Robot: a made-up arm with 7 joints. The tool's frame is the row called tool.
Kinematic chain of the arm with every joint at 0, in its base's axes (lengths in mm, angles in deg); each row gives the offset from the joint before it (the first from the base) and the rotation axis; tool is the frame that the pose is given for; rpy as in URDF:
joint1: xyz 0 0 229 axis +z
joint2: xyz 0 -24 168 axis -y
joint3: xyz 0 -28 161 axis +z
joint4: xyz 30 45 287 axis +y
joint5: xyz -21 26 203 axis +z
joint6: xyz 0 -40 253 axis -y
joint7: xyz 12 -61 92 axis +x
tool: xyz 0 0 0 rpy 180 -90 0
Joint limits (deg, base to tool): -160..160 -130..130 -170..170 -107..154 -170..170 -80..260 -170..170
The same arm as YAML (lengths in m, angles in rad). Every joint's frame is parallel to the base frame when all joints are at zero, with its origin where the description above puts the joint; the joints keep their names.
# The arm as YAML. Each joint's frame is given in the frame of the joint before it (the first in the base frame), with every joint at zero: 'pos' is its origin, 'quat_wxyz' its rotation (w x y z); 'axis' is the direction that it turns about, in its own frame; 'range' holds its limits. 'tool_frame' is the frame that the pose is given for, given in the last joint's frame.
length_unit: m
angle_unit: rad
joints:
  - joint: joint1
    pos: [0.0, 0.0, 0.229]
    quat_wxyz: [1.0, 0.0, 0.0, 0.0]
    axis: [0.0, 0.0, 1.0]
    range: [-2.7925, 2.7925]
  - joint: joint2
    pos: [0.0, -0.024, 0.168]
    quat_wxyz: [1.0, 0.0, 0.0, 0.0]
    axis: [0.0, -1.0, 0.0]
    range: [-2.2689, 2.2689]
  - joint: joint3
    pos: [0.0, -0.028, 0.161]
    quat_wxyz: [1.0, 0.0, 0.0, 0.0]
    axis: [0.0, 0.0, 1.0]
    range: [-2.9671, 2.9671]
  - joint: joint4
    pos: [0.03, 0.045, 0.287]
    quat_wxyz: [1.0, 0.0, 0.0, 0.0]
    axis: [0.0, 1.0, 0.0]
    range: [-1.8675, 2.6878]
  - joint: joint5
    pos: [-0.021, 0.026, 0.203]
    quat_wxyz: [1.0, 0.0, 0.0, 0.0]
    axis: [0.0, 0.0, 1.0]
    range: [-2.9671, 2.9671]
  - joint: joint6
    pos: [0.0, -0.04, 0.253]
    quat_wxyz: [1.0, 0.0, 0.0, 0.0]
    axis: [0.0, -1.0, 0.0]
    range: [-1.3963, 4.5379]
  - joint: joint7
    pos: [0.012, -0.061, 0.092]
    quat_wxyz: [1.0, 0.0, 0.0, 0.0]
    axis: [1.0, 0.0, 0.0]
    range: [-2.9671, 2.9671]
tool_frame:
  pos: [0.0, 0.0, 0.0]
  quat_wxyz: [0.0, 0.707107, 0.0, 0.707107]

